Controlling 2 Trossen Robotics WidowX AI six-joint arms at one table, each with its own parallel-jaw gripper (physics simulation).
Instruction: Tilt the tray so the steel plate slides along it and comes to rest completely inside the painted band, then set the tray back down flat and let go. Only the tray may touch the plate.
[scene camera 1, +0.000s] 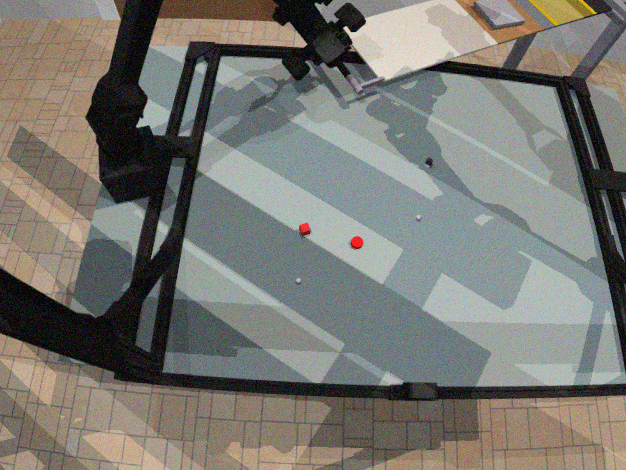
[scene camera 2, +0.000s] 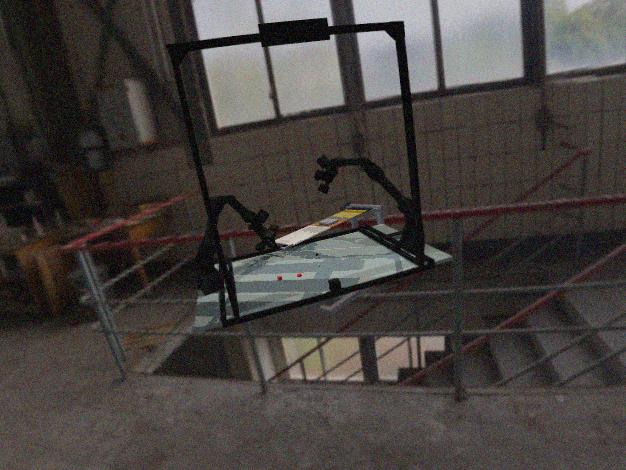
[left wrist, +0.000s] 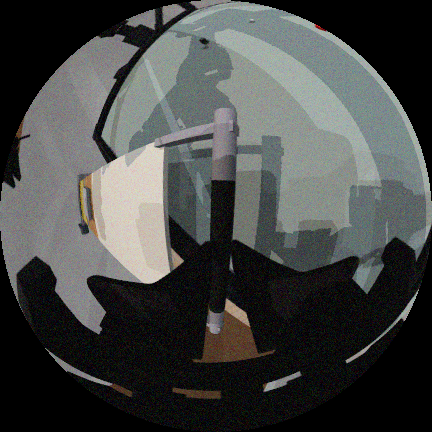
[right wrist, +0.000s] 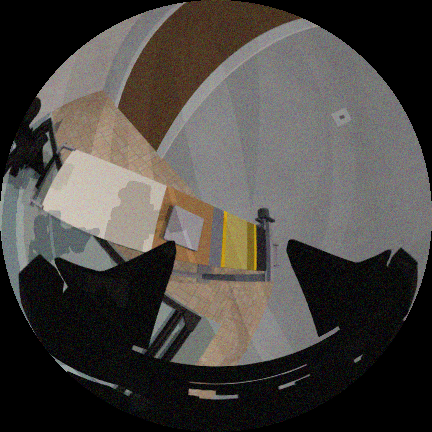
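Observation:
The long tray (scene camera 1: 404, 43) (scene camera 2: 303, 234) (left wrist: 120, 210) (right wrist: 95, 200) is cream, then brown, then grey, with a yellow painted band (scene camera 1: 561, 11) (scene camera 2: 350, 214) (right wrist: 237, 240) toward its far end. The grey square steel plate (scene camera 1: 498, 13) (scene camera 2: 328, 221) (right wrist: 184, 227) lies on the brown part, apart from the band. My left gripper (scene camera 1: 341, 65) (scene camera 2: 270, 236) (left wrist: 220, 245) is shut on the tray's black-and-grey handle (left wrist: 225, 145). The handle end is above the glassy table; its exact slant is hard to judge. My right gripper (scene camera 2: 319, 174) (right wrist: 233, 246) is open, empty and raised above the table.
A grey stand (scene camera 1: 599, 48) (scene camera 2: 378, 215) (right wrist: 267, 250) is at the tray's far end. A red cube (scene camera 1: 304, 229) (scene camera 2: 279, 277), a red disc (scene camera 1: 356, 242) (scene camera 2: 299, 275) and small knobs are on the table. A black frame (scene camera 1: 283, 390) edges the table.

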